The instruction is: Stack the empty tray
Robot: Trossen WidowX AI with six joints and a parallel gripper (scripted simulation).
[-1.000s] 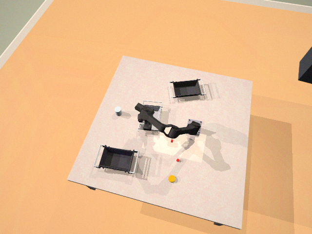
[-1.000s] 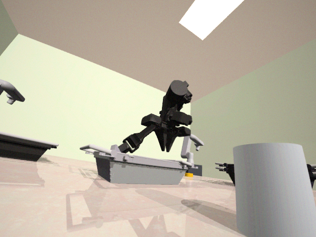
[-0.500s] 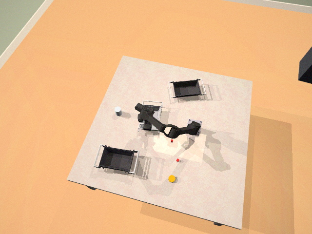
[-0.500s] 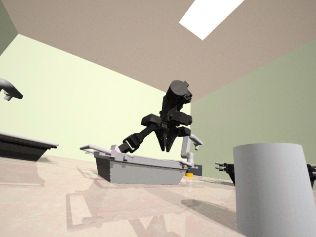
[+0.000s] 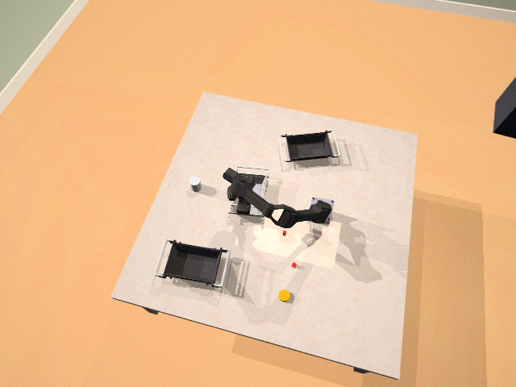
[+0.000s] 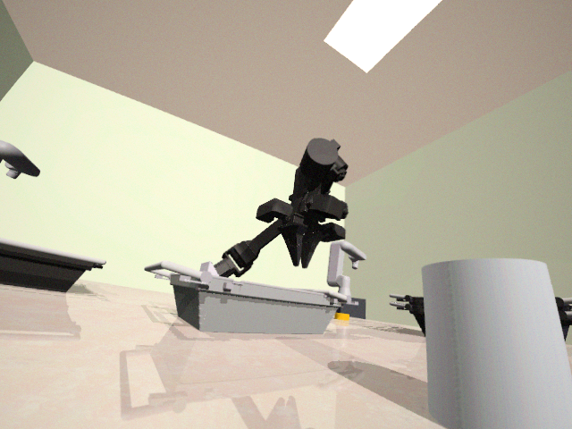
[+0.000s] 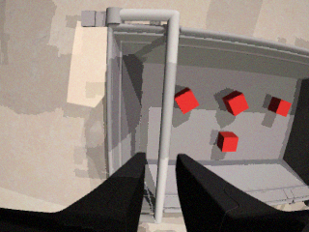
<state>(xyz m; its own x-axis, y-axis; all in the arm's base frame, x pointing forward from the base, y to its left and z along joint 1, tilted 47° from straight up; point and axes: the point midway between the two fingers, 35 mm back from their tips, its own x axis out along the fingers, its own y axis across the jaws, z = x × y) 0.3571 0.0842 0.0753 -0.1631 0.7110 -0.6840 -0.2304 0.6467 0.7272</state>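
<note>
Now: gripper tip 470 mm to the left of the dark tray, 180 mm past it and 60 mm above it. Also, from my gripper tip: yellow disc (340 mm to the left, 310 mm behind, 90 mm below).
</note>
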